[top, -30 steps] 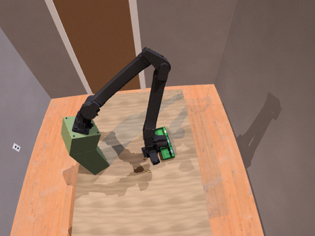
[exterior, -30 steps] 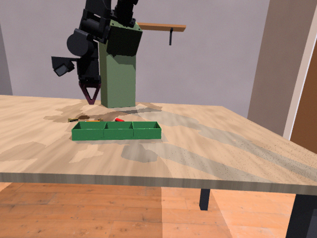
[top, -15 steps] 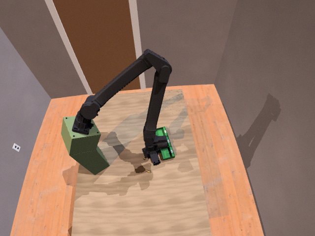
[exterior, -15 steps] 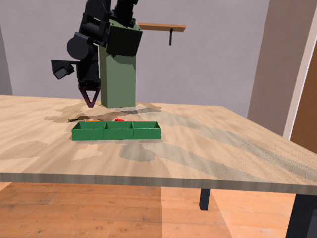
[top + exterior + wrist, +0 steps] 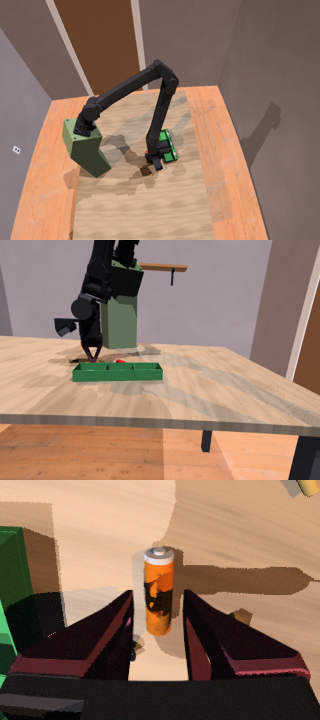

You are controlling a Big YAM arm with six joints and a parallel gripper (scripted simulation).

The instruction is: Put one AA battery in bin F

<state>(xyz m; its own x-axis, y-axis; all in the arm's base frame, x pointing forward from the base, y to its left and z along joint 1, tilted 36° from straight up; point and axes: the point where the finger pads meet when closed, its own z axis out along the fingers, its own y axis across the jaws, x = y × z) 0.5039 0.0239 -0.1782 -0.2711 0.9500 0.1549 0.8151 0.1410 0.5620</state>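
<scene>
Now: the orange AA battery 10 mm below my hand. Also, from my hand: brass bolt 30 mm behind, 90 mm to the right, 20 mm below; green battery 20 mm ahead, 70 mm to the left, 10 mm below; brass nut 50 mm behind, 10 mm to the left, 20 mm below.
</scene>
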